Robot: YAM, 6 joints.
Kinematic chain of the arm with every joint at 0, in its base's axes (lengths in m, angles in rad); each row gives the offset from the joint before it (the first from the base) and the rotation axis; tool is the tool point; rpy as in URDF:
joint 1: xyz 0 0 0.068 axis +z
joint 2: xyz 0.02 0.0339 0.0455 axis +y
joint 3: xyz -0.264 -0.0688 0 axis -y
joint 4: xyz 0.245 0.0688 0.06 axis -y
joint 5: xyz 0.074 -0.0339 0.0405 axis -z
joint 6: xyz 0.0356 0 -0.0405 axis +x
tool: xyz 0 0 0 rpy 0 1.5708 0
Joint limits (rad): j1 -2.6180..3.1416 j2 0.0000..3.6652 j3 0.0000..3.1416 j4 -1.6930..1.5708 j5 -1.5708..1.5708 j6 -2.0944..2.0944
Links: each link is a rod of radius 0.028 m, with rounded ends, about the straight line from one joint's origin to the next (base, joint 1, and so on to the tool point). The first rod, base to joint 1, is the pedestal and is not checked.
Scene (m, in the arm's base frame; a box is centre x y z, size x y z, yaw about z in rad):
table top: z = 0
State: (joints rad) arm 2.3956 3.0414 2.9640 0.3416 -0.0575 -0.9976
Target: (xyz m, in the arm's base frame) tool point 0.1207 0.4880 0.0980
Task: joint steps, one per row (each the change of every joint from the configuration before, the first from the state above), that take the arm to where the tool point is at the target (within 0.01 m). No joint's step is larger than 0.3 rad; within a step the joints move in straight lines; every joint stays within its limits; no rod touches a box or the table.
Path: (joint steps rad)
1: -0.2131 -0.1285 -0.2428 -0.1439 0.0159 0.0000
2: -0.2132 -0.1284 -0.2427 -0.1439 0.0159 0.0000
3: -0.2131 -0.1285 -0.2428 -0.1438 0.0159 0.0000
4: -0.2132 -0.1285 -0.2427 -0.1439 0.0160 0.0000
5: -0.2131 -0.1284 -0.2428 -0.1439 0.0159 0.0000

